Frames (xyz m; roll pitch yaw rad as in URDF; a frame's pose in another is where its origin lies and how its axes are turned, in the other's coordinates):
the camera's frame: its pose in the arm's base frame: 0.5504 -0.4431 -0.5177 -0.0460 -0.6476 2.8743
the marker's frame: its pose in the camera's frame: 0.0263 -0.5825 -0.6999 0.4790 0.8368 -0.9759
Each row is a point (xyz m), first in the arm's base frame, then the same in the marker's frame.
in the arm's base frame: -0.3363 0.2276 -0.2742
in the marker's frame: 0.0613 0.9935 -0.0142
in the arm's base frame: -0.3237 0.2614 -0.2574
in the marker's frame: 0.0743 0.9969 0.0233
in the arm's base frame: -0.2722 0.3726 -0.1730
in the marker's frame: 0.1014 1.0253 0.1668
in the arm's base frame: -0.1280 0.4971 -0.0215
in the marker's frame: 0.0646 1.0507 0.4060
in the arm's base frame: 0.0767 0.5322 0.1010
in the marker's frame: -0.0636 1.0231 0.6084
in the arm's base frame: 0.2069 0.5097 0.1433
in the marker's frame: -0.1669 0.9804 0.6906
